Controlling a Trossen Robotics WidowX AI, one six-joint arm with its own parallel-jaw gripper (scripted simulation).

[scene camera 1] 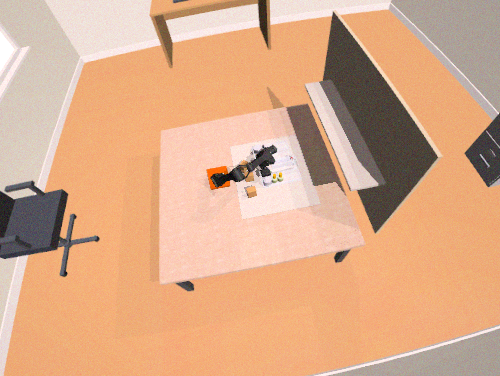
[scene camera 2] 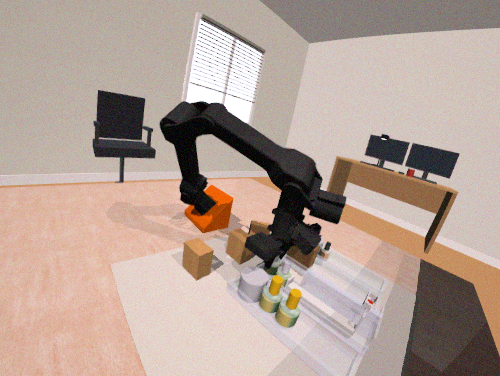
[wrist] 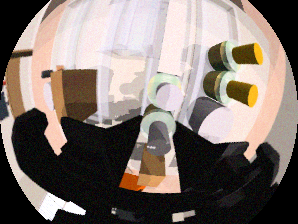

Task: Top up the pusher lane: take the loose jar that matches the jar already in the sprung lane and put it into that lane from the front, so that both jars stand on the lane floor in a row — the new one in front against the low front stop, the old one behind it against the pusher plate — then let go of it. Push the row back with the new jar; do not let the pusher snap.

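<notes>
My own gripper is visible to me at (scene camera 2: 272, 264), and the wrist view shows the gripper too (wrist: 157, 121). I also see a clear lane rack (scene camera 2: 342, 301).
</notes>
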